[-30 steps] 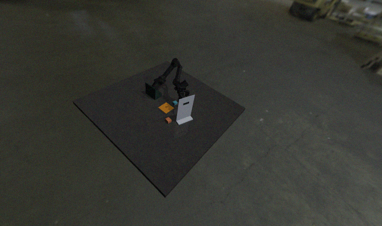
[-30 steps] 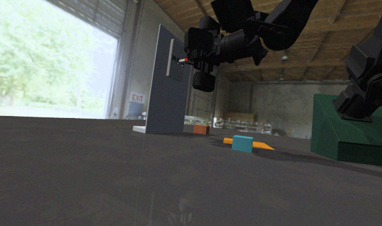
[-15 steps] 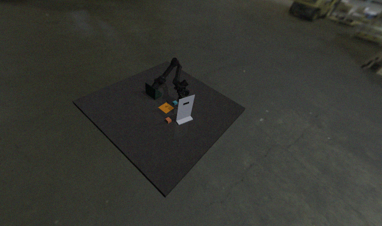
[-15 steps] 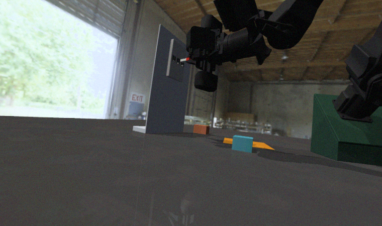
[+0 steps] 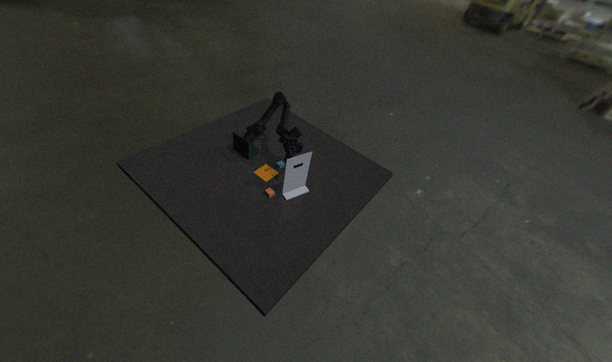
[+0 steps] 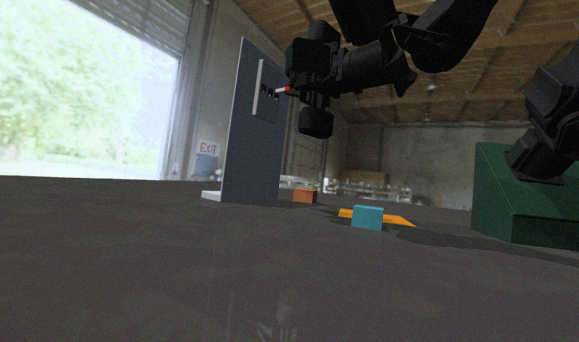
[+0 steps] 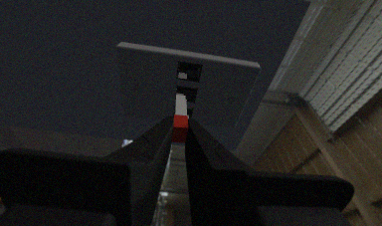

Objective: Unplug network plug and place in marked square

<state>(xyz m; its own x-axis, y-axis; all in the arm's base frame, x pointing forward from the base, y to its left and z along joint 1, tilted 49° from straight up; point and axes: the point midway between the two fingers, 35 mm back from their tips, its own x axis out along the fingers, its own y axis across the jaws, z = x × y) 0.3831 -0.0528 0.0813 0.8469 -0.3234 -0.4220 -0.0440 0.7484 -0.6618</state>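
My gripper tip is 80 mm above the upright panel, 60 mm short of it and 30 mm to the left of it. Round my gripper tip: network plug (10 mm ahead); then teal block (210 mm below, 160 mm behind, 70 mm to the left); then orange-brown block (200 mm below, 160 mm to the right, 30 mm behind).
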